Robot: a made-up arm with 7 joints.
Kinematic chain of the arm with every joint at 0, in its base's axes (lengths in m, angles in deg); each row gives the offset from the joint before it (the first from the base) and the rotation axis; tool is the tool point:
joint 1: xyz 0 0.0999 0 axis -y
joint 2: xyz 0 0.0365 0 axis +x
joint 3: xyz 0 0 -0.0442 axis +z
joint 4: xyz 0 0 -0.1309 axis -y
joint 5: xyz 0 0 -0.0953 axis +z
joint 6: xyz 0 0 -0.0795 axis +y
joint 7: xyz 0 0 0 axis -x
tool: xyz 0 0 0
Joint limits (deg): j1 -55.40..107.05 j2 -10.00..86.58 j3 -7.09..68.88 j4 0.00..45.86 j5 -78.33..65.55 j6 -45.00..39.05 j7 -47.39..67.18
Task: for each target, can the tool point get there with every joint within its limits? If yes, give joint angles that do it. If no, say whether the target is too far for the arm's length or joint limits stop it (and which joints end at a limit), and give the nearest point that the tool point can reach.
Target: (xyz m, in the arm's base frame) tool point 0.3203 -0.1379 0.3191
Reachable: no: too far | nearest point 0.2524 0.0692 0.1973 | short by 0.250 m
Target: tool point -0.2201 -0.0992 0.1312
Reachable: no: joint limits stop it (at a limit: joint 1, joint 2, joint 4) | nearest point -0.2836 0.0756 -0.1957 | short by 0.376 m
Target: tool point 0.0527 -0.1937 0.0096
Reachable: no: joint limits stop it (at a limit: joint 2, joint 3, joint 4) | nearest point 0.3101 0.0696 0.0565 | short by 0.371 m
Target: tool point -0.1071 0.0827 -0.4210
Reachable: no: too far | nearest point -0.0856 0.0935 -0.3365 | short by 0.088 m
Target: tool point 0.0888 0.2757 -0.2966
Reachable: yes | joints 6.68 13.90 49.08 27.98 10.97 29.44 56.66
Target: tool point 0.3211 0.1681 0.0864
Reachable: yes | joints 88.31 0.96 15.40 34.65 1.03 -7.75 30.77
